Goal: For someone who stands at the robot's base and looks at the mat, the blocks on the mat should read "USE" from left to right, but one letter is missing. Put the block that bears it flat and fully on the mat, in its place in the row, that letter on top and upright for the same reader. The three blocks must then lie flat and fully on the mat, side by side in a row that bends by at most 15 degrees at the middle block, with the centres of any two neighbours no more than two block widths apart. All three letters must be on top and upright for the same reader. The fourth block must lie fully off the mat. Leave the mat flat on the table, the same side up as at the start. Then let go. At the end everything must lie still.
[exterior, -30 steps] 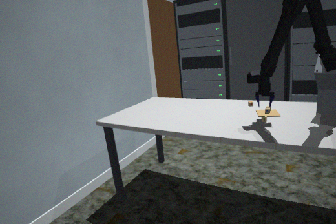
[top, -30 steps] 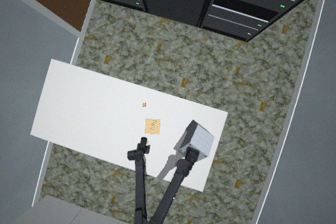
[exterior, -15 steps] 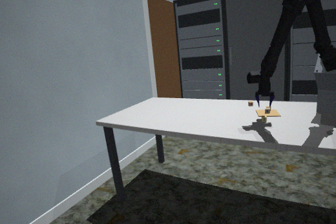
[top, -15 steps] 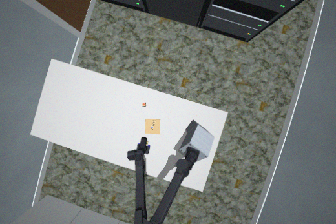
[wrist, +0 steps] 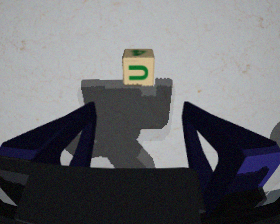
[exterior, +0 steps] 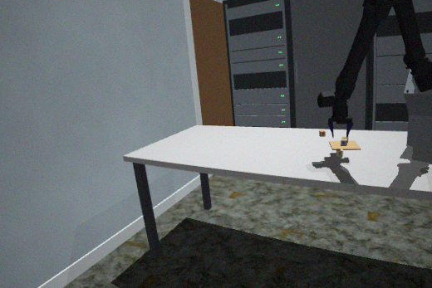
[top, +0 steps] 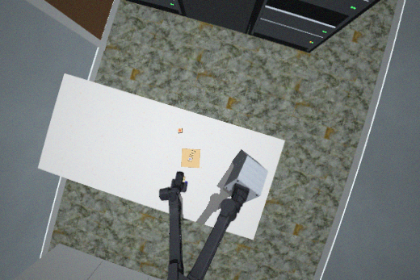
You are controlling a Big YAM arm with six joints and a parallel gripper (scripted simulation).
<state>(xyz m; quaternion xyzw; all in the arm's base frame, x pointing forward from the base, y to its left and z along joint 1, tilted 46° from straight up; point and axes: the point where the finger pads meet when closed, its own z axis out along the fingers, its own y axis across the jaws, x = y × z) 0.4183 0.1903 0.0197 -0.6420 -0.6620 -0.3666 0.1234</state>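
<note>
Right now my hand is 80 mm above the block.
</note>
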